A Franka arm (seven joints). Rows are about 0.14 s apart.
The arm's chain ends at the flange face. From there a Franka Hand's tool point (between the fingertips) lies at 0.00 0.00 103.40 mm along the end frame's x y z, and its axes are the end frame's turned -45 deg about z.
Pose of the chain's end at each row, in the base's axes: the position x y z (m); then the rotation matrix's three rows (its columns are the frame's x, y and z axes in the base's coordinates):
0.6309 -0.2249 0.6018; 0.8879 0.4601 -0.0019; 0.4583 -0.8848 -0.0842; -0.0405 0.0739 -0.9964
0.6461 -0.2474 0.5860; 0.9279 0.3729 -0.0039; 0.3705 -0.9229 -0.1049; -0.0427 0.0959 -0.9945
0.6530 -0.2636 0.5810; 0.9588 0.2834 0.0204; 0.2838 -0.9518 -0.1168; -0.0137 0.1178 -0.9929
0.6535 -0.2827 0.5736; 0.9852 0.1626 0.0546; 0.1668 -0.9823 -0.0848; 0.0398 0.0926 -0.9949
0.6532 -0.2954 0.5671; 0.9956 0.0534 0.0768; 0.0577 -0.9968 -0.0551; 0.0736 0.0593 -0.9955
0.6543 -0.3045 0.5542; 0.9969 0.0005 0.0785; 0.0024 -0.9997 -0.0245; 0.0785 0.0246 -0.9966
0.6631 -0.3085 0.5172; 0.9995 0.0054 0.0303; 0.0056 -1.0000 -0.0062; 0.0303 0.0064 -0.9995
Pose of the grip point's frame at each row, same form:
0.6307 -0.2336 0.4988; 0.3025 0.9532 -0.0019; 0.9497 -0.3016 -0.0842; -0.0809 0.0236 -0.9964
0.6457 -0.2582 0.4832; 0.3924 0.9198 -0.0039; 0.9146 -0.3906 -0.1049; -0.0980 0.0376 -0.9945
0.6551 -0.2757 0.4783; 0.4776 0.8784 0.0204; 0.8737 -0.4723 -0.1168; -0.0930 0.0736 -0.9929
0.6591 -0.2915 0.4707; 0.5817 0.8116 0.0546; 0.8125 -0.5766 -0.0848; -0.0373 0.0936 -0.9949
0.6611 -0.3011 0.4642; 0.6662 0.7418 0.0768; 0.7456 -0.6640 -0.0551; 0.0101 0.0940 -0.9955
0.6624 -0.3070 0.4512; 0.7046 0.7053 0.0785; 0.7086 -0.7052 -0.0245; 0.0381 0.0729 -0.9966
0.6662 -0.3091 0.4139; 0.7029 0.7106 0.0303; 0.7111 -0.7031 -0.0062; 0.0169 0.0260 -0.9995

